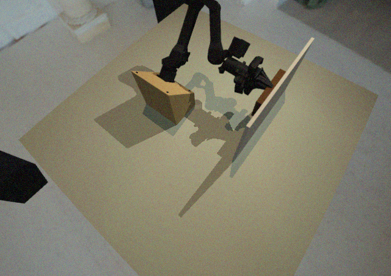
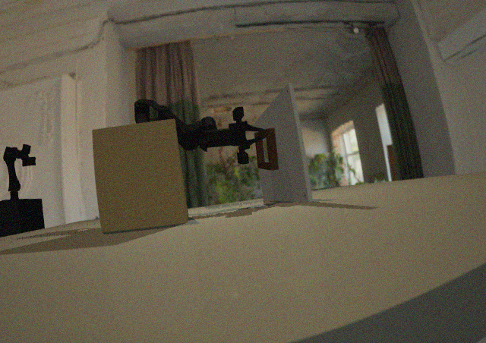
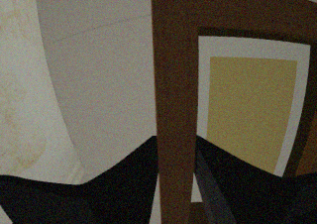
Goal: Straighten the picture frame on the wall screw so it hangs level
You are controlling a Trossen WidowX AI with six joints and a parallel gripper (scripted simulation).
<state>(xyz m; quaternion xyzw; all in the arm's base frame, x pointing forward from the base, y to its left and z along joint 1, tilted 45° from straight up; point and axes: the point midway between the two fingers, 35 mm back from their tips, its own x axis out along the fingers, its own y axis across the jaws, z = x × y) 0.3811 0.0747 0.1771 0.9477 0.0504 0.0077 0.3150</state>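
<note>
My gripper tip is now 50 mm above the brown picture frame and 10 mm to the right of it. Also, from my gripper tip: white wall panel (70 mm below, 20 mm ahead).
</note>
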